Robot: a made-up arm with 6 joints.
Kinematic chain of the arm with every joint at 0, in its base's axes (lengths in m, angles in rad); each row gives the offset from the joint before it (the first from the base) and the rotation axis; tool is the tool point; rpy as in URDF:
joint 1: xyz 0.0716 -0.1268 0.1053 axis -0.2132 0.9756 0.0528
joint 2: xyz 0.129 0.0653 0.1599 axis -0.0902 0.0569 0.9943
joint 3: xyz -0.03 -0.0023 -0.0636 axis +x
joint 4: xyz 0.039 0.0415 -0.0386 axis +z
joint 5: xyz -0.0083 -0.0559 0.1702 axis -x
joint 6: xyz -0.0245 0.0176 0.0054 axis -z
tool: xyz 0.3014 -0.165 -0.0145 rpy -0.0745 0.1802 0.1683
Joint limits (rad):
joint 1: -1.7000..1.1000
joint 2: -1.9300..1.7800
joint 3: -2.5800..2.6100
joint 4: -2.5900..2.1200
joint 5: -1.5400..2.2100
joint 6: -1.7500..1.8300
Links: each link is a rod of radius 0.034 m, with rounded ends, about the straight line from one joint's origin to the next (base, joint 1, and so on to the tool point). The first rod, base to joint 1, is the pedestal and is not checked.
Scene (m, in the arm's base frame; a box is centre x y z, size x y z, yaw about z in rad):
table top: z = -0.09
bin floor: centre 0.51 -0 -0.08 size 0.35 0.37 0.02 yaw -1.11
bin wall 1: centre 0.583 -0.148 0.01 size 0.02 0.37 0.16 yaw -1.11
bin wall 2: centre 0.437 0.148 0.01 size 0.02 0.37 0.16 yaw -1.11
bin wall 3: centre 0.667 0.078 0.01 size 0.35 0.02 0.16 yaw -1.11
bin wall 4: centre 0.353 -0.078 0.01 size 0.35 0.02 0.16 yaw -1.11
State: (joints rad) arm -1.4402 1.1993 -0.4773 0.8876 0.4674 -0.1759
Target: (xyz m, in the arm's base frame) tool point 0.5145 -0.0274 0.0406
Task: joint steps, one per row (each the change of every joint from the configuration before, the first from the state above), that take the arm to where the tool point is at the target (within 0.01 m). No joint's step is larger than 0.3 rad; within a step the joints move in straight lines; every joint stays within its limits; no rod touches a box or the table.
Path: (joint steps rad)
1: 0.2763 -0.0457 0.1420 -0.0974 -0.1318 0.1277
2: 0.2763 -0.0457 0.1419 -0.0974 -0.1318 0.1276
3: 0.2763 -0.0457 0.1420 -0.0974 -0.1319 0.1277
4: 0.2762 -0.0457 0.1420 -0.0974 -0.1318 0.1277
5: 0.2763 -0.0457 0.1419 -0.0974 -0.1318 0.1277
6: 0.2763 -0.0457 0.1420 -0.0975 -0.1318 0.1276

